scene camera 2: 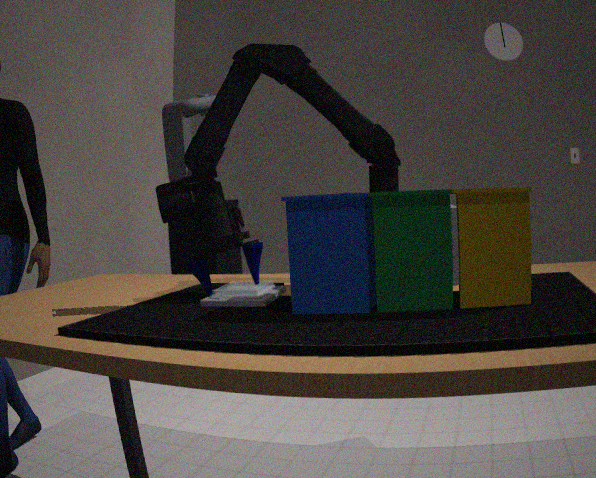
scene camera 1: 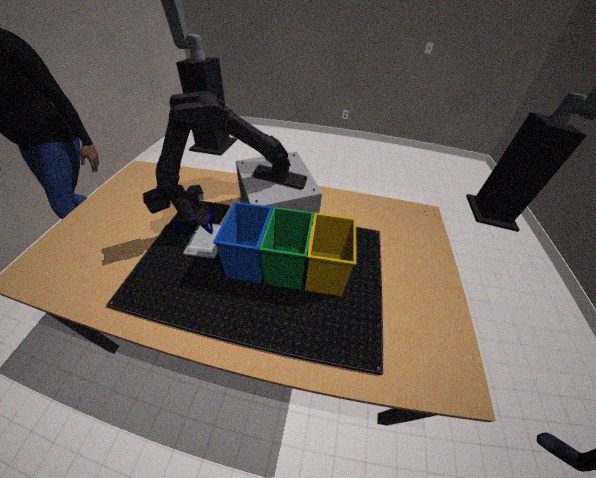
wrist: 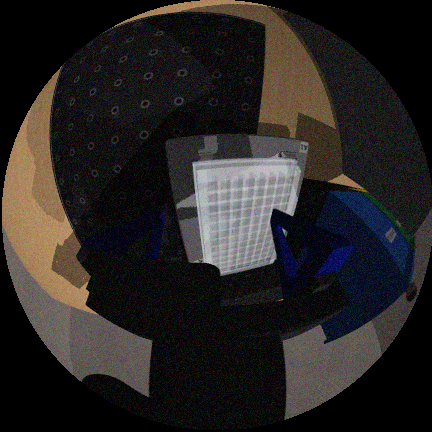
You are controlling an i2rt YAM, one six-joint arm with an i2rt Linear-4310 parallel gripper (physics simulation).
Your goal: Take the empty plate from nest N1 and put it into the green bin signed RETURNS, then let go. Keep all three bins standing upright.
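Pixels of known places: gripper, fingertip midpoint: (scene camera 2: 233,290) (scene camera 1: 200,233) (wrist: 216,214); arm's base, origin of the base link: (scene camera 1: 280,177).
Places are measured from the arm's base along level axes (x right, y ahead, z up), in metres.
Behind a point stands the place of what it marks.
Observation:
The pale, gridded plate (scene camera 1: 204,239) {x 0.207, y 0.266, z -0.139 m} (scene camera 2: 247,287) {x 0.197, y 0.266, z -0.139 m} (wrist: 240,215) {x 0.225, y 0.231, z -0.139 m} lies flat in the grey nest (scene camera 2: 240,303) {x 0.183, y 0.326, z -0.158 m} (wrist: 181,172) {x 0.272, y 0.202, z -0.152 m}, left of the bins. A label on the nest's corner is too small to read surely. My gripper (scene camera 1: 196,230) {x 0.241, y 0.237, z -0.149 m} (scene camera 2: 233,289) {x 0.241, y 0.237, z -0.149 m} (wrist: 216,214) {x 0.241, y 0.237, z -0.149 m} is open, its blue fingertips low over the nest. In the wrist view the plate shows mostly between the fingers, and the right fingertip overlaps its right part. Contact cannot be told. The green bin (scene camera 1: 284,267) {x -0.127, y 0.357, z -0.056 m} (scene camera 2: 414,255) {x -0.122, y 0.358, z -0.080 m} stands upright in the middle of the row; its sign is not readable.
The blue bin (scene camera 1: 243,261) {x -0.004, y 0.370, z -0.059 m} (scene camera 2: 330,255) {x 0.005, y 0.371, z -0.075 m} (wrist: 357,250) {x 0.083, y 0.241, z -0.079 m} stands close to the right of the nest. The yellow bin (scene camera 1: 327,275) {x -0.252, y 0.344, z -0.062 m} (scene camera 2: 494,250) {x -0.250, y 0.345, z -0.078 m} stands upright at the row's right end. All stand on the black mat (scene camera 1: 300,325) {x -0.210, y 0.468, z -0.164 m} (scene camera 2: 350,336) {x -0.065, y 0.518, z -0.164 m}. A person (scene camera 1: 40,100) (scene camera 2: 20,165) stands beyond the table's left side.

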